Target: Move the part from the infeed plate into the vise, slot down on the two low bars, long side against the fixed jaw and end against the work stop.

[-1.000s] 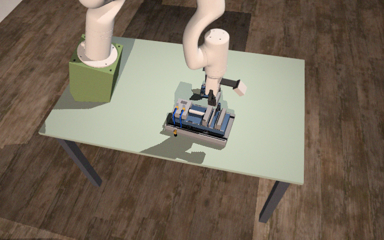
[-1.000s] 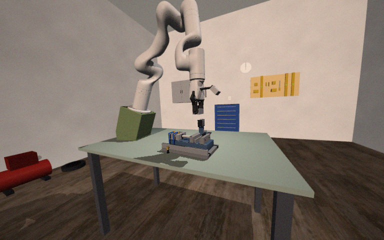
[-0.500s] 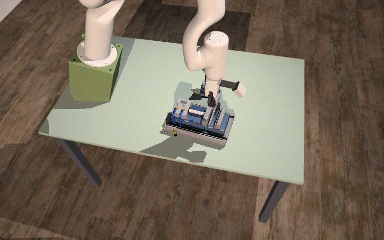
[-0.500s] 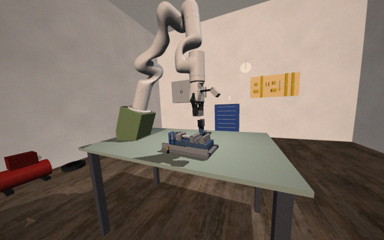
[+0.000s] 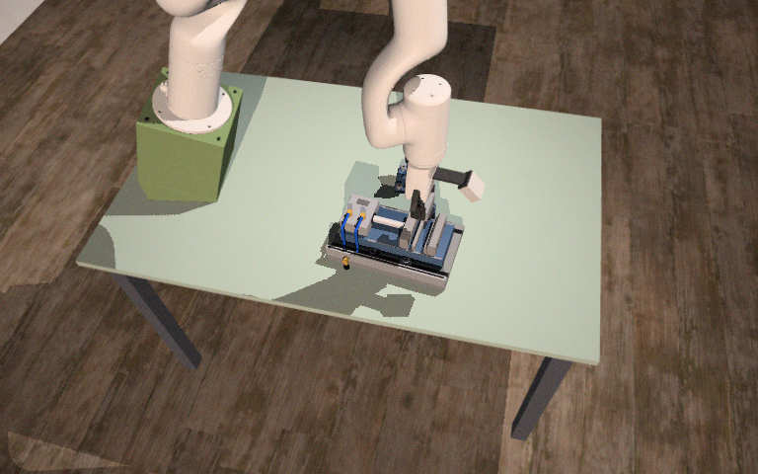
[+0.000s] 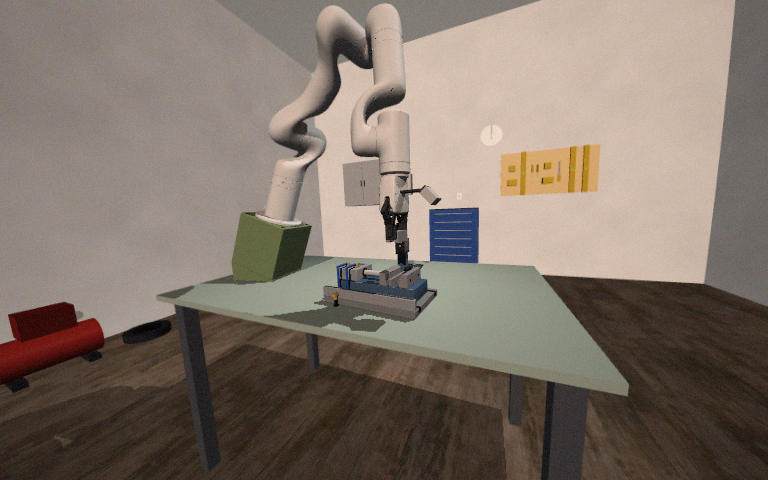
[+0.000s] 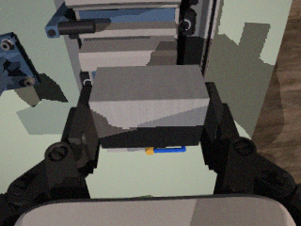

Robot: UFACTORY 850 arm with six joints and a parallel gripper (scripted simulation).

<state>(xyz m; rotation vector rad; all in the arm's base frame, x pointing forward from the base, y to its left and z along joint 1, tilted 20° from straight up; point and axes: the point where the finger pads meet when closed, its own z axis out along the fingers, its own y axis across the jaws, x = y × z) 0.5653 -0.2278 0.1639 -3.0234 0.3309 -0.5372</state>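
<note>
Now: the fixed jaw 4 cm ahead of my hand, 1 cm to the left of it and 13 cm below it. Round my hand: part 2 cm below; moving jaw 3 cm behind, 3 cm to the left, 13 cm below; work stop 2 cm ahead, 6 cm to the left, 12 cm below.
</note>
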